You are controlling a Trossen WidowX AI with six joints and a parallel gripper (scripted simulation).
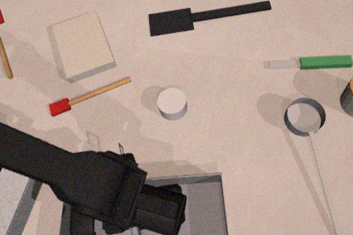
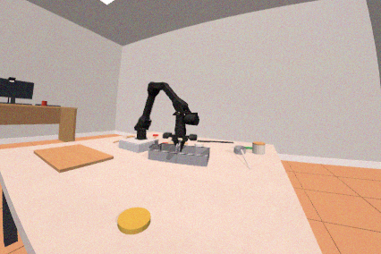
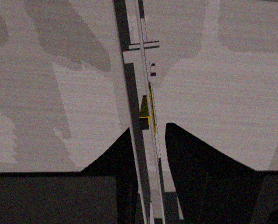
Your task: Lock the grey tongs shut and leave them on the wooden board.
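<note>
Now: gripper tip 2 cm short of the grey roasting tin and 1 cm to the left of it. From my gripper tip the other things lie so: yellow slider 2 cm behind, 2 cm to the left, 4 cm above; then red-headed brush 23 cm behind, 22 cm to the left, 2 cm below; then white puck 1 cm behind, 26 cm to the left, 1 cm below.
</note>
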